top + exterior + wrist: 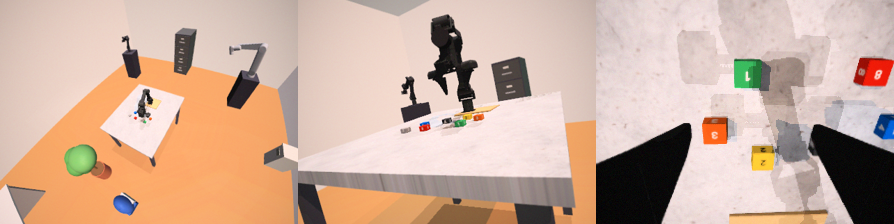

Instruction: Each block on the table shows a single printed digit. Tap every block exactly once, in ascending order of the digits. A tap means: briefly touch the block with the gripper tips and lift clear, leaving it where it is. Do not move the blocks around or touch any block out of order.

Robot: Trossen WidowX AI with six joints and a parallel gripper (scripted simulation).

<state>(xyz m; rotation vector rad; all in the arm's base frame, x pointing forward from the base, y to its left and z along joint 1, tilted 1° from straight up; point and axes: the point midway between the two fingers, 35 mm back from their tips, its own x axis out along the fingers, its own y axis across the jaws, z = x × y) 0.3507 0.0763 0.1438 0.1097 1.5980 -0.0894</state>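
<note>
Now: gripper tip 1 cm short of the green block and 11 cm above it. Also, from my gripper tip: orange block: 6 cm behind, 5 cm to the left, 11 cm below; then yellow block: 12 cm behind, 2 cm to the right, 11 cm below; then black block: 10 cm behind, 11 cm to the right, 11 cm below.
</note>
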